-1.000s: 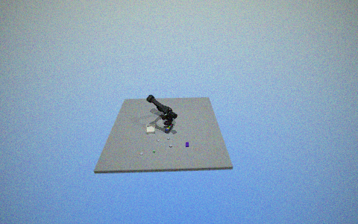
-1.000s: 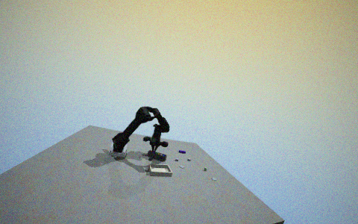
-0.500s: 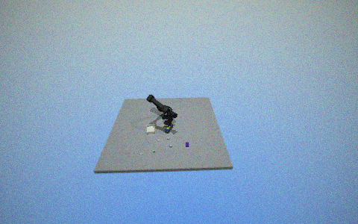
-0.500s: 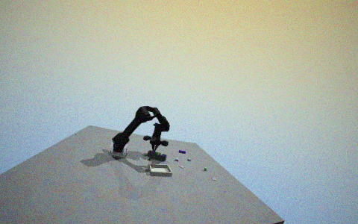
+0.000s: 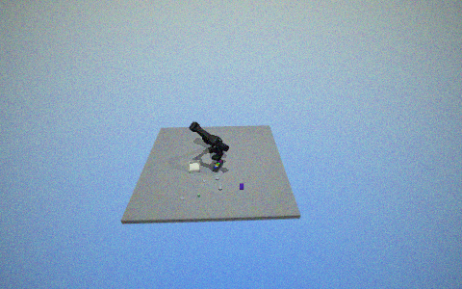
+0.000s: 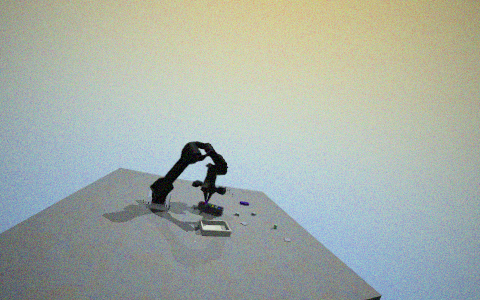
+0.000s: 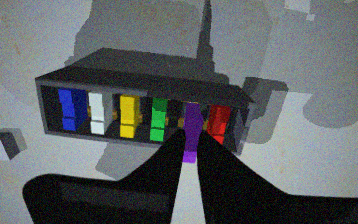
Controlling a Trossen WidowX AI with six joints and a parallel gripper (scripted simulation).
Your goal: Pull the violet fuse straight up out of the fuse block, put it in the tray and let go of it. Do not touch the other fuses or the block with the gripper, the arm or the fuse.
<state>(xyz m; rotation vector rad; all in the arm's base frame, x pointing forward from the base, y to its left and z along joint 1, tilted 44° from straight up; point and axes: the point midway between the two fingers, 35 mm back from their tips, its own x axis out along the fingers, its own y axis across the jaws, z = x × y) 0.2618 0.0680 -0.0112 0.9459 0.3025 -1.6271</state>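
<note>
My gripper tip is now 2 cm past the red fuse, 1 cm to the right of it and 3 cm above it. From my gripper tip the other things lie so: green fuse: 2 cm ahead, 1 cm to the right, 3 cm below; then yellow fuse: 4 cm ahead, 2 cm to the right, 3 cm below; then violet fuse: 1 cm below.
</note>
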